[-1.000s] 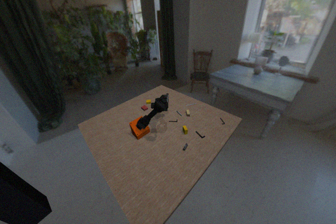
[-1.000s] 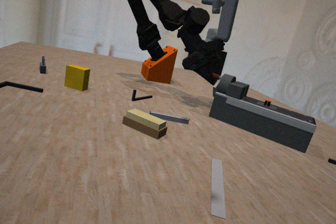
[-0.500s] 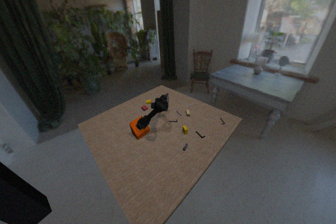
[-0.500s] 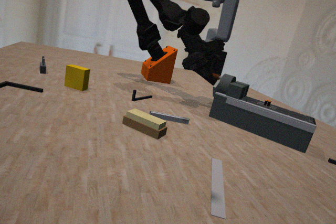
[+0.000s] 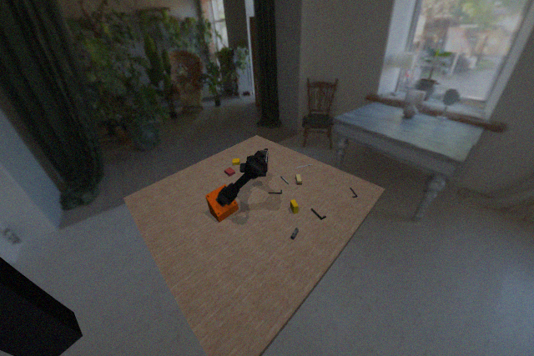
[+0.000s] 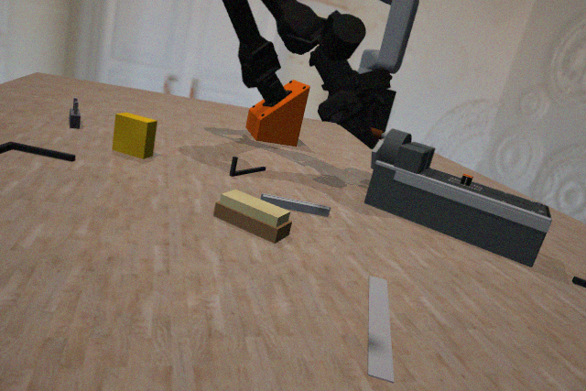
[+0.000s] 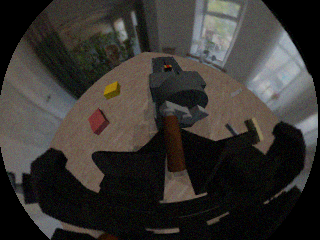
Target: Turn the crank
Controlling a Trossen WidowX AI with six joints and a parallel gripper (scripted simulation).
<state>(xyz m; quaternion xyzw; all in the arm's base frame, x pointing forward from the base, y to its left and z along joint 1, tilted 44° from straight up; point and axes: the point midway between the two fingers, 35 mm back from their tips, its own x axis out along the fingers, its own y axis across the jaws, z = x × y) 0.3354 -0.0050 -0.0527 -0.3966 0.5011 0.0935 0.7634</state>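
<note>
Now: the brown crank handle 20 mm behind my gripper tip, 20 mm above it and 10 mm to the right of it. From my gripper tip the other things lie so: red pointer (150 mm ahead, 70 mm to the left); red block (220 mm to the left, 70 mm below, 60 mm behind); grey bar (190 mm to the right, 90 mm ahead, 80 mm below).
</note>
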